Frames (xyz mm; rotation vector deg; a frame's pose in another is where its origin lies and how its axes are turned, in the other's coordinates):
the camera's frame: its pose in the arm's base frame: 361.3 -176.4 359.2 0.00 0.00 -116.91
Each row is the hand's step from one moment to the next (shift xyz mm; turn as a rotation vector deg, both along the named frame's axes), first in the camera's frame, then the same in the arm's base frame.
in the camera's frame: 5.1 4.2 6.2 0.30 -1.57 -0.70
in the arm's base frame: 1.4 -6.4 6.2 -1.54 0.44 -0.70
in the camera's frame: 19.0 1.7 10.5 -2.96 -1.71 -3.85
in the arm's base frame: -7.1 -17.7 10.5 -0.19 3.41 -3.85
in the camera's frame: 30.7 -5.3 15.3 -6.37 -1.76 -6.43
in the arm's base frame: -18.6 -25.0 15.3 1.31 6.48 -6.43
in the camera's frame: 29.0 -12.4 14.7 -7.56 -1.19 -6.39
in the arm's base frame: -24.2 -20.2 14.7 2.36 7.28 -6.39
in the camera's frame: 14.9 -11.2 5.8 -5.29 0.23 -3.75
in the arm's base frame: -16.7 -8.2 5.8 2.60 4.61 -3.75
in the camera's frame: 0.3 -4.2 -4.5 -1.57 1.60 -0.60
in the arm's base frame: -3.9 1.6 -4.5 2.14 0.68 -0.60
